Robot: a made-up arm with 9 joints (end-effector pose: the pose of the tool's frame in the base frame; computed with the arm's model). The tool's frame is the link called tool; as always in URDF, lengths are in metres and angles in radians. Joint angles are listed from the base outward.
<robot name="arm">
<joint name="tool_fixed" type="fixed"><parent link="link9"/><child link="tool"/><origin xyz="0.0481 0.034 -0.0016" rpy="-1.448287 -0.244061 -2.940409"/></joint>
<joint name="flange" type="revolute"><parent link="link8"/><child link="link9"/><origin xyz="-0.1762 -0.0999 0.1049" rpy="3.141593 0 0"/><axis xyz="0 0 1"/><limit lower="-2.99" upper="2.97" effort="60" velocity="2.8"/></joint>
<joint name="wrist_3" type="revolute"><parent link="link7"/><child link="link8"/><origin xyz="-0.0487 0.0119 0.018" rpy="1.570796 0 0"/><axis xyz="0 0 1"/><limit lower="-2.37" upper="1.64" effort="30" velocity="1.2"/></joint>
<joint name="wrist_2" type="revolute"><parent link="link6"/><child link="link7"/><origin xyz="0.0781 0.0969 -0.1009" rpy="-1.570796 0 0"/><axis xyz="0 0 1"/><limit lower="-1.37" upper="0.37" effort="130" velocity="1"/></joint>
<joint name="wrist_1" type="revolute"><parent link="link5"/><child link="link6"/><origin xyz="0.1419 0.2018 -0.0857" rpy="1.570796 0 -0.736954"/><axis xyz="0 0 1"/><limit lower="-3.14" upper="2.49" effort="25" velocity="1.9"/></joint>
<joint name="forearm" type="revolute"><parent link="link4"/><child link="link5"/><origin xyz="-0.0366 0.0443 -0.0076" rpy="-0.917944 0.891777 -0.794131"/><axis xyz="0 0 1"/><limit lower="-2.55" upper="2.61" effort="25" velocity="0.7"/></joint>
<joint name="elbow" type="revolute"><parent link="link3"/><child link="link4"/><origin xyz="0.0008 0 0.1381" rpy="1.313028 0.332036 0.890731"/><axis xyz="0 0 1"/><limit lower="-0.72" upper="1.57" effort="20" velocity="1.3"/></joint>
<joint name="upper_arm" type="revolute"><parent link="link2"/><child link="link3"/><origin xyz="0.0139 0.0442 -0.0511" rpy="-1.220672 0.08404 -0.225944"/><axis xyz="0 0 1"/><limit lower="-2.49" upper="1.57" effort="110" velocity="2.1"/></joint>
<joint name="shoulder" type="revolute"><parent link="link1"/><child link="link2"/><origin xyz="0.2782 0.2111 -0.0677" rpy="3.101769 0.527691 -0.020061"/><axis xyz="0 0 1"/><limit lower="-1.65" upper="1.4" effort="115" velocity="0.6"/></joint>
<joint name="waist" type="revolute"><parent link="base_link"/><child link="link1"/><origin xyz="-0.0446 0.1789 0.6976" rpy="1.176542 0.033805 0.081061"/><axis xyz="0 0 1"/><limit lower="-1.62" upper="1.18" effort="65" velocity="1.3"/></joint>
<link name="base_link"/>
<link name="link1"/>
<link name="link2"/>
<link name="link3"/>
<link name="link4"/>
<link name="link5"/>
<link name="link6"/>
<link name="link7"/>
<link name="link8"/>
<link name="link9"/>
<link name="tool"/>
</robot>
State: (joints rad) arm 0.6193 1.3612 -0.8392 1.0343 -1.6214 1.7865 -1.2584 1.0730 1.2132
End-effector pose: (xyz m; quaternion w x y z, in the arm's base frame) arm 0.2500 0.3830 0.9523 0.8005 0.5807 -0.1480 0.0113
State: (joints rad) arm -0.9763 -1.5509 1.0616 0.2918 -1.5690 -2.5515 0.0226 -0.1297 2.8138
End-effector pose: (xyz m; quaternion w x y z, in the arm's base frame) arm 0.4156 0.1505 0.6564 0.0149 0.0706 0.9416 -0.3290
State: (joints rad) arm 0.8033 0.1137 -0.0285 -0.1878 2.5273 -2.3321 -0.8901 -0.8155 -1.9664
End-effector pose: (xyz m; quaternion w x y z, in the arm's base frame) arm 0.3155 0.5569 0.4184 0.1111 0.7729 0.5362 0.3207
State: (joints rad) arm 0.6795 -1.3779 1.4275 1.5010 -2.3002 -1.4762 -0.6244 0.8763 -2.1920
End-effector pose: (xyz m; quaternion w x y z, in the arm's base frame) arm 0.3629 0.2998 1.0819 0.3010 -0.2473 0.9083 -0.1525
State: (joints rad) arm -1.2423 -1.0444 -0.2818 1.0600 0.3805 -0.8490 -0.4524 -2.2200 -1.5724
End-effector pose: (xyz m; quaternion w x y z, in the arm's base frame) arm 0.0962 -0.0263 0.1205 0.6857 0.2837 0.5655 -0.3599
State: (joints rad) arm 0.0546 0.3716 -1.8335 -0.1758 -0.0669 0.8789 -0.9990 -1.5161 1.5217
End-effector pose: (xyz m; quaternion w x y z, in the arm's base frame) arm 0.6274 0.3429 0.2611 0.2829 0.2793 -0.2206 0.8907
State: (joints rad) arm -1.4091 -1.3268 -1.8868 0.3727 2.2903 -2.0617 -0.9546 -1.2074 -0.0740
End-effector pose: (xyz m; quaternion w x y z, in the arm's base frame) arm -0.0383 0.2254 -0.2245 0.6957 0.2900 0.4461 -0.4826
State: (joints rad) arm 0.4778 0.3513 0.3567 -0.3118 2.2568 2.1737 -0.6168 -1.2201 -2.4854
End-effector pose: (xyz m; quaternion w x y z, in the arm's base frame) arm 0.0574 0.6464 0.3938 0.0936 -0.8603 0.4179 0.2767
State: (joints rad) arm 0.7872 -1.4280 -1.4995 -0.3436 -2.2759 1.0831 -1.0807 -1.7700 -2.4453
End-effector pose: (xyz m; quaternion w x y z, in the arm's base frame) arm 0.0674 0.0946 0.9996 0.5843 0.6779 0.1310 -0.4265
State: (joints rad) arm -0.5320 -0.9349 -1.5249 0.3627 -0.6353 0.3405 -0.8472 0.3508 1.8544
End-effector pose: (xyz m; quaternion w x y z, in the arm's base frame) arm 0.7737 0.0018 0.6440 0.6238 -0.4657 -0.4533 0.4342
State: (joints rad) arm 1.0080 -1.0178 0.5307 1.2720 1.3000 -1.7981 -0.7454 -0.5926 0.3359
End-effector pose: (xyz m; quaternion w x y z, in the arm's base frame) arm -0.0030 0.7948 0.6472 0.5887 0.6608 0.2842 -0.3688
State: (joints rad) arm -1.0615 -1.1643 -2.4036 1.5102 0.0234 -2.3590 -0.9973 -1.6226 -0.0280
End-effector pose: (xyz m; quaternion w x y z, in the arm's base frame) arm 0.7882 0.2480 0.5916 0.6553 0.3056 -0.6628 0.1947
